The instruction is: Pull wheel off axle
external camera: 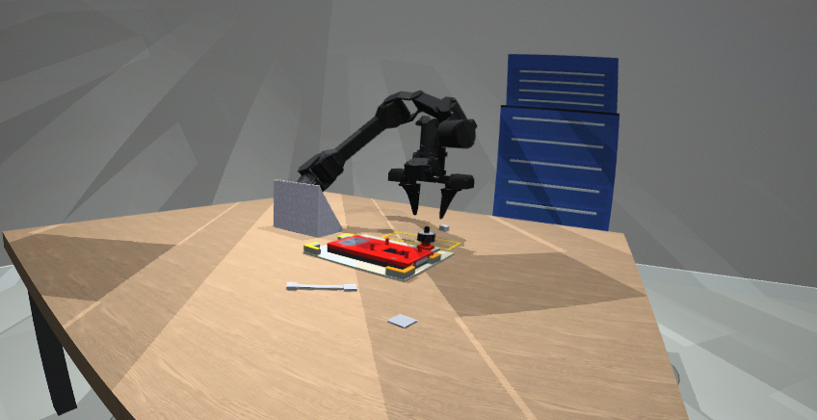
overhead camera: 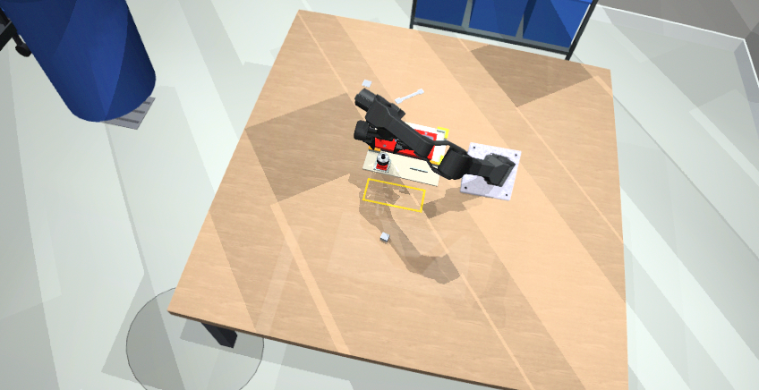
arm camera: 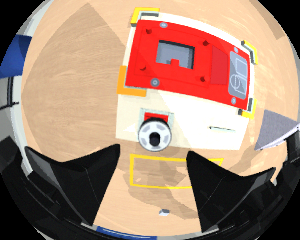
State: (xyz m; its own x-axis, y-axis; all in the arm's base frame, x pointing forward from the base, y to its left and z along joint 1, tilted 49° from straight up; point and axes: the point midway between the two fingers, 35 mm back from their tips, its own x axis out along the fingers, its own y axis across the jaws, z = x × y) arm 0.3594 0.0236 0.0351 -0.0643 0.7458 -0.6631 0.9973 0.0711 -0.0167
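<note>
My gripper tip is now 5 cm above the dark wheel. From my gripper tip the other things lie so: grey bar (32 cm to the right, 8 cm below, 3 cm behind); small grey cube (25 cm to the left, 8 cm below, 7 cm behind).
</note>
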